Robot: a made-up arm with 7 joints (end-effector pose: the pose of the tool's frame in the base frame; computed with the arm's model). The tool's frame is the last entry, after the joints. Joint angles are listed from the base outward.
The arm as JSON. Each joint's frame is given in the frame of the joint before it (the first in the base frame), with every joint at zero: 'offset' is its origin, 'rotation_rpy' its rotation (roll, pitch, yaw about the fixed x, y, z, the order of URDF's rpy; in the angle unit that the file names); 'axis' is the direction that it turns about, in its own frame. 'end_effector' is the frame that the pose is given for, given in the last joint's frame.
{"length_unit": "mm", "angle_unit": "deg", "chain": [
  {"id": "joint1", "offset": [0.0, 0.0, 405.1], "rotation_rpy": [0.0, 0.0, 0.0], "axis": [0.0, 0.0, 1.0]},
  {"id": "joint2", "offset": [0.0, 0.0, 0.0], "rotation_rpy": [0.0, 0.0, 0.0], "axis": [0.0, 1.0, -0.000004]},
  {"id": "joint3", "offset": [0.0, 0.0, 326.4], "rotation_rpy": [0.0, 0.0, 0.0], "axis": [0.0, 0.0, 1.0]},
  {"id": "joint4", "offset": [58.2, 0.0, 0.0], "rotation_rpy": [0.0, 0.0, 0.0], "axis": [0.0, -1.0, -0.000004]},
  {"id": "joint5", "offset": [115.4, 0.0, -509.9], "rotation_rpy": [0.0, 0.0, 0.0], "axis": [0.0, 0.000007, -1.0]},
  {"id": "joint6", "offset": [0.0, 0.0, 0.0], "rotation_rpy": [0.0, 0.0, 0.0], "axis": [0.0, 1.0, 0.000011]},
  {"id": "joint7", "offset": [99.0, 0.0, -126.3], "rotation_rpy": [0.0, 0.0, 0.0], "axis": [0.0, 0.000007, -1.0]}
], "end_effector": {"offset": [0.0, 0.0, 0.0], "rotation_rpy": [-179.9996, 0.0, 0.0]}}
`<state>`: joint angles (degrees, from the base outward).
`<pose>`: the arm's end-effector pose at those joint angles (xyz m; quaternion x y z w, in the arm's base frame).
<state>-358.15 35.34 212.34 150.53 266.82 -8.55 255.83</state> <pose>0.4055 -0.2290 1.2506 -0.0986 0.2077 -0.9680 0.1006</pose>
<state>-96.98 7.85 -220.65 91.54 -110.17 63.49 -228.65</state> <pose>0.5588 0.3600 0.9514 -0.5060 0.3161 -0.7916 0.1320</pose>
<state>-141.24 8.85 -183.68 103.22 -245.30 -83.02 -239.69</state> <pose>0.3868 0.1129 0.9494 0.6063 0.5534 0.0929 0.5635</pose>
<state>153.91 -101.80 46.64 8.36 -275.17 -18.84 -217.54</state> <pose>-0.2106 -0.0140 0.7330 -0.4584 0.1555 0.8486 0.2135</pose>
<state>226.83 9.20 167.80 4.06 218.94 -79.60 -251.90</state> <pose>0.0373 0.1383 0.3167 -0.6457 -0.4968 0.4130 0.4070</pose>
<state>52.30 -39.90 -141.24 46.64 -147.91 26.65 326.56</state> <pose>0.1201 -0.4846 0.0581 0.7499 0.5853 -0.1755 0.2533</pose>
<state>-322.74 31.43 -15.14 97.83 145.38 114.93 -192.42</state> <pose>0.6913 0.4477 0.6562 0.1157 -0.3164 -0.9163 0.2168</pose>
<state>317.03 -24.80 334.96 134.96 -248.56 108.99 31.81</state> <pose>-0.0273 0.0062 1.3244 -0.7108 -0.0131 -0.4585 0.5333</pose>
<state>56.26 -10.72 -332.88 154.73 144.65 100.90 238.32</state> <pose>-0.1697 -0.0417 1.3504 0.6975 -0.1422 -0.3532 0.6071</pose>
